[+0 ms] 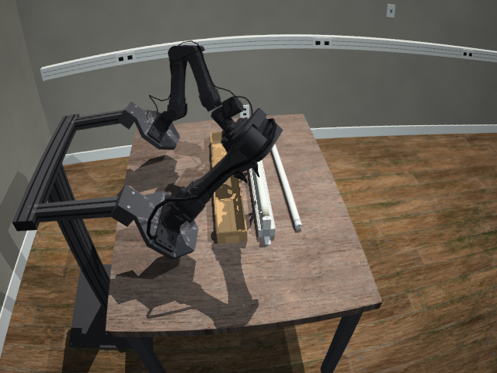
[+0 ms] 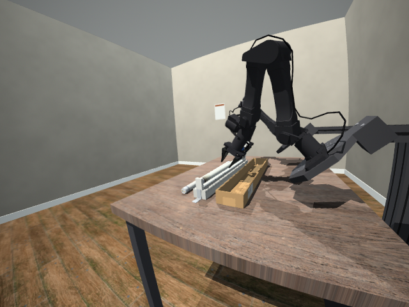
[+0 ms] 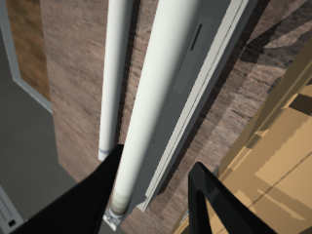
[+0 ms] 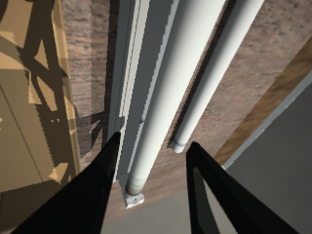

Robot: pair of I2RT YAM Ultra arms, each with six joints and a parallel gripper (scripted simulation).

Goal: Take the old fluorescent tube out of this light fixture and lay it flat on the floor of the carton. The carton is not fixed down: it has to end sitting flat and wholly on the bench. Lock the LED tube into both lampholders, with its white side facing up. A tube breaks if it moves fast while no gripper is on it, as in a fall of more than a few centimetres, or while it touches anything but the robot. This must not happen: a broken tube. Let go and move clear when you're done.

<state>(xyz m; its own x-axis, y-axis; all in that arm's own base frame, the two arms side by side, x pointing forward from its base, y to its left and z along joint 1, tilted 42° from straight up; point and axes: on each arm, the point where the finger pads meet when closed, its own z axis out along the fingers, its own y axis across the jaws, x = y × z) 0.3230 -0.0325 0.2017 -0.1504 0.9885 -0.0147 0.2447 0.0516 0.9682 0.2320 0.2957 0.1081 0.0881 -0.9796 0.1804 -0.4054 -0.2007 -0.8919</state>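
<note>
Right now the light fixture is 2 cm ahead of my left hand, 13 cm to the right of it and 5 cm below it. From my left hand the other things lie so: old fluorescent tube 2 cm ahead, 13 cm to the right, 4 cm below; then carton 10 cm behind, 11 cm to the right, 8 cm below; then LED tube 13 cm ahead, 14 cm to the right, 9 cm below.
My right hand is 11 cm to the right of the old fluorescent tube, 5 cm short of it and 5 cm above it. From my right hand the other things lie so: light fixture 11 cm to the left, 6 cm below, 5 cm ahead; carton 13 cm to the left, 9 cm below, 8 cm behind; LED tube 15 cm ahead, 10 cm to the left, 10 cm below.
</note>
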